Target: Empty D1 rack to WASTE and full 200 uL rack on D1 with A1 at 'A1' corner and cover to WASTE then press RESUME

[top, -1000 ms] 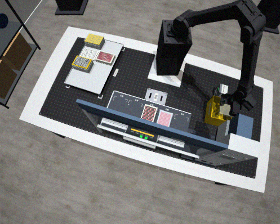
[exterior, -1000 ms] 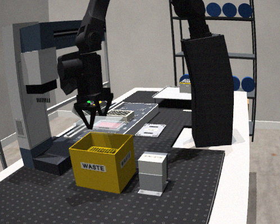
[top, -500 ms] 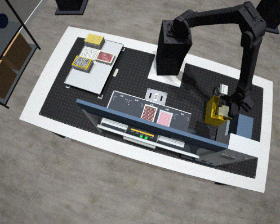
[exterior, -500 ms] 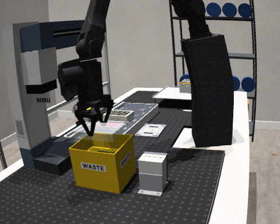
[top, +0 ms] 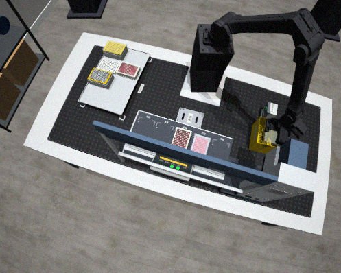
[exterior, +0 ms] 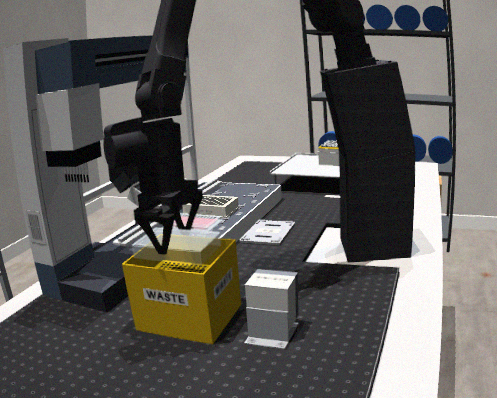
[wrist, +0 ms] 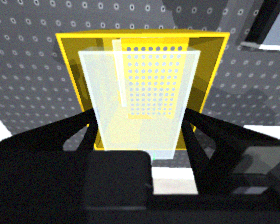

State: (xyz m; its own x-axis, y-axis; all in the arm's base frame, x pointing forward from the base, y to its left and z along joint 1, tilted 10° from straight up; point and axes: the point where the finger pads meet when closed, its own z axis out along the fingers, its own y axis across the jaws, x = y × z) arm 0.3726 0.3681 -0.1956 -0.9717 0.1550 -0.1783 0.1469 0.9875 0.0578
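Right now the clear rack cover is right at my hand. Round my hand: handler head: 230 mm ahead, 80 mm to the right, 220 mm above; grey resume box: 170 mm behind, 20 mm to the left, 90 mm below; yellow waste bin: 10 mm behind, 120 mm below.
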